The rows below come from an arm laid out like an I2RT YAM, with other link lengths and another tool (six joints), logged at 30 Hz.
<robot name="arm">
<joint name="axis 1" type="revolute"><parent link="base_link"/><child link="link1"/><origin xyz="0.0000 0.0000 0.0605" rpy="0.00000 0.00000 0.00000"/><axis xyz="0 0 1"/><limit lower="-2.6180" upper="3.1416"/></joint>
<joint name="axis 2" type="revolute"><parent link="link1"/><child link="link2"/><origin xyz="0.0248 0.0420 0.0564" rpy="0.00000 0.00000 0.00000"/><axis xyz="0 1 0"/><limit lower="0.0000" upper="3.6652"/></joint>
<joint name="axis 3" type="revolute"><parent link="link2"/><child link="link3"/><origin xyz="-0.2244 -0.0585 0.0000" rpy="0.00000 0.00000 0.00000"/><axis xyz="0 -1 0"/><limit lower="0.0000" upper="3.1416"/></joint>
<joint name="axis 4" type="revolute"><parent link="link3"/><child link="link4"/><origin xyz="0.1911 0.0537 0.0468" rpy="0.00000 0.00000 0.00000"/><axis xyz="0 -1 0"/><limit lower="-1.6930" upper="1.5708"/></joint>
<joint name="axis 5" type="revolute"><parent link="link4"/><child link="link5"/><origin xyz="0.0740 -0.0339 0.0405" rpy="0.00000 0.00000 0.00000"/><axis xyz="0 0 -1"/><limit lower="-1.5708" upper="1.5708"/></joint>
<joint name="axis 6" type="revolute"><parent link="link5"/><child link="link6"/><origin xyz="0.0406 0.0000 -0.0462" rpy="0.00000 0.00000 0.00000"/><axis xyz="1 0 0"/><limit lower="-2.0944" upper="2.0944"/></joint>
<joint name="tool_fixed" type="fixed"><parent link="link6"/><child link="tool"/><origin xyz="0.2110 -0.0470 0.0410" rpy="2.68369 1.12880 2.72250"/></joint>
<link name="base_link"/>
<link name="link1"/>
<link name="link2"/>
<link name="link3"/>
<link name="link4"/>
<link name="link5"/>
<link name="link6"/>
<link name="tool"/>
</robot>
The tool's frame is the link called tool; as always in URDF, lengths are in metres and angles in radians.
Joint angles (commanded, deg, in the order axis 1, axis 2, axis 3, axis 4, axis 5, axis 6), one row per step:
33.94 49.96 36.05 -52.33 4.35 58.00
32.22 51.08 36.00 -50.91 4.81 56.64
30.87 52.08 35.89 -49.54 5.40 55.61
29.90 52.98 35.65 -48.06 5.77 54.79
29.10 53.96 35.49 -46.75 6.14 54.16
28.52 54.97 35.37 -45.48 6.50 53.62
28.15 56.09 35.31 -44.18 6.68 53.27
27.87 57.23 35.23 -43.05 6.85 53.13
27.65 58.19 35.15 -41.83 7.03 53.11
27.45 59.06 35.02 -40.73 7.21 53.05
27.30 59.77 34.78 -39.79 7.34 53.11
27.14 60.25 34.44 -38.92 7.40 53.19
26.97 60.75 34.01 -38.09 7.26 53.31
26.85 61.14 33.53 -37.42 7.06 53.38
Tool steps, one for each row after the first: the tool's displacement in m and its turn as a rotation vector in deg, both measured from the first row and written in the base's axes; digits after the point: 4 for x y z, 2 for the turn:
0.0072 -0.0049 0.0004 -0.74 -0.65 -0.67
0.0137 -0.0095 0.0008 -1.46 -1.29 -1.32
0.0193 -0.0122 0.0006 -1.91 -1.86 -1.70
0.0241 -0.0147 0.0001 -2.38 -2.24 -2.09
0.0285 -0.0165 -0.0004 -2.82 -2.58 -2.33
0.0326 -0.0168 -0.0013 -3.06 -2.80 -2.46
0.0355 -0.0173 -0.0029 -3.30 -2.81 -2.68
0.0390 -0.0173 -0.0038 -3.37 -3.04 -2.96
0.0419 -0.0175 -0.0049 -3.50 -3.20 -3.19
0.0436 -0.0179 -0.0065 -3.59 -3.24 -3.45
0.0448 -0.0182 -0.0082 -3.58 -3.29 -3.71
0.0450 -0.0182 -0.0108 -3.47 -3.13 -3.92
0.0444 -0.0180 -0.0137 -3.39 -2.86 -4.02

